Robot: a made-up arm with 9 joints. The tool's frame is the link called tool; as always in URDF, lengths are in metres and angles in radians.
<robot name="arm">
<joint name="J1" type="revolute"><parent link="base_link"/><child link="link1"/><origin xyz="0.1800 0.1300 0.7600" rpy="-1.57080 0.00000 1.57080"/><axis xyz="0 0 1"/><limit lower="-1.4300" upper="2.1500" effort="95" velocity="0.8"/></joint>
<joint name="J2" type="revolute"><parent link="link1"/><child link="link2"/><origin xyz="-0.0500 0.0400 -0.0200" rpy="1.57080 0.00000 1.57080"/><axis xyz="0 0 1"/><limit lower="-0.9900" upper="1.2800" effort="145" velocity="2.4"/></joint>
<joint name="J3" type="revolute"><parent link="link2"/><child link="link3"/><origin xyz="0.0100 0.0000 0.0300" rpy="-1.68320 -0.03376 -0.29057"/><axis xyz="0 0 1"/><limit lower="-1.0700" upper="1.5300" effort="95" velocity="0.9"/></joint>
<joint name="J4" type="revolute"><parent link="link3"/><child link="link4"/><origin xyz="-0.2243 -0.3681 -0.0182" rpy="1.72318 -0.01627 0.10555"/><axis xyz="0 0 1"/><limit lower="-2.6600" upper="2.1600" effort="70" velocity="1.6"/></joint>
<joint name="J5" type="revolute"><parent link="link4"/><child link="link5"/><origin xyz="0.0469 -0.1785 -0.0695" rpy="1.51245 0.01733 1.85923"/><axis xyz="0 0 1"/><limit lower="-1.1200" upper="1.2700" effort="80" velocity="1.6"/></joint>
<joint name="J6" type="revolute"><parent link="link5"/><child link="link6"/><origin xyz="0.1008 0.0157 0.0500" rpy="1.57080 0.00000 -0.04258"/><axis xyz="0 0 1"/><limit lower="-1.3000" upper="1.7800" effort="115" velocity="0.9"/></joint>
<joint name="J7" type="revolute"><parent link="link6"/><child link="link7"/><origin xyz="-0.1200 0.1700 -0.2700" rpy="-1.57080 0.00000 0.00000"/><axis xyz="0 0 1"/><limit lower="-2.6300" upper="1.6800" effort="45" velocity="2.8"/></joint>
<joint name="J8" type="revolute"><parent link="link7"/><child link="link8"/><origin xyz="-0.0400 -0.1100 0.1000" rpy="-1.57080 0.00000 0.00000"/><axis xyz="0 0 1"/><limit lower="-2.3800" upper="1.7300" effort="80" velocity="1.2"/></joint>
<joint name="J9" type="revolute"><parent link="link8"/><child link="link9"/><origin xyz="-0.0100 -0.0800 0.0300" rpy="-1.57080 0.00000 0.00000"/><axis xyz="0 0 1"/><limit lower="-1.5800" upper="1.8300" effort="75" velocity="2.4"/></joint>
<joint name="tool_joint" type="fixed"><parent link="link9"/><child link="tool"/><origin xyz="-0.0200 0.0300 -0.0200" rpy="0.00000 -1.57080 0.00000"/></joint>
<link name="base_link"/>
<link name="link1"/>
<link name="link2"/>
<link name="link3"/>
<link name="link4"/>
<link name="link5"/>
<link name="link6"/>
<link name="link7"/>
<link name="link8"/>
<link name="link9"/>
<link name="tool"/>
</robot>
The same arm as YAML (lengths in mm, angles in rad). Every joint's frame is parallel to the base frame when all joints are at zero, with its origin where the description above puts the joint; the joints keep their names.
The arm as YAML. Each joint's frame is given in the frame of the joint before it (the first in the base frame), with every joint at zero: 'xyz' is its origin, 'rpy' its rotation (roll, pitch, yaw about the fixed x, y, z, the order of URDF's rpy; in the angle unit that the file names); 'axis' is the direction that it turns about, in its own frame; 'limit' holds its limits. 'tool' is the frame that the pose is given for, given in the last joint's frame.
units:
  length: mm
  angle: rad
joints:
  - name: J1
    type: revolute
    origin:
      xyz: [180.0, 130.0, 760.0]
      rpy: [0.0, 0.0, 0.0]
    axis: [-1.0, 0.0, 0.0]
    limit:
      lower: -1.43
      upper: 2.15
  - name: J2
    type: revolute
    origin:
      xyz: [20.0, -50.0, -40.0]
      rpy: [0.0, 0.0, 0.0]
    axis: [0.0, 1.0, 0.0]
    limit:
      lower: -0.99
      upper: 1.28
  - name: J3
    type: revolute
    origin:
      xyz: [0.0, 30.0, -10.0]
      rpy: [0.0, 0.0, 0.0]
    axis: [-0.95095, -0.112106, -0.288315]
    limit:
      lower: -1.07
      upper: 1.53
  - name: J4
    type: revolute
    origin:
      xyz: [-90.0, 360.0, 220.0]
      rpy: [0.0, 0.0, 0.0]
    axis: [0.0598, 0.996506, -0.0583]
    limit:
      lower: -2.66
      upper: 2.16
  - name: J5
    type: revolute
    origin:
      xyz: [180.0, -80.0, 10.0]
      rpy: [0.0, 0.0, 0.0]
    axis: [0.0, 0.0, -1.0]
    limit:
      lower: -1.12
      upper: 1.27
  - name: J6
    type: revolute
    origin:
      xyz: [-100.0, 20.0, -50.0]
      rpy: [0.0, 0.0, 0.0]
    axis: [0.0, -1.0, 0.0]
    limit:
      lower: -1.3
      upper: 1.78
  - name: J7
    type: revolute
    origin:
      xyz: [120.0, 270.0, -170.0]
      rpy: [0.0, 0.0, 0.0]
    axis: [0.0, 0.0, -1.0]
    limit:
      lower: -2.63
      upper: 1.68
  - name: J8
    type: revolute
    origin:
      xyz: [40.0, -110.0, -100.0]
      rpy: [0.0, 0.0, 0.0]
    axis: [0.0, 1.0, 0.0]
    limit:
      lower: -2.38
      upper: 1.73
  - name: J9
    type: revolute
    origin:
      xyz: [10.0, 30.0, -80.0]
      rpy: [0.0, 0.0, 0.0]
    axis: [0.0, 0.0, 1.0]
    limit:
      lower: -1.58
      upper: 1.83
tool:
  origin:
    xyz: [20.0, -30.0, -20.0]
    rpy: [3.1416, -1.5708, 0.0]

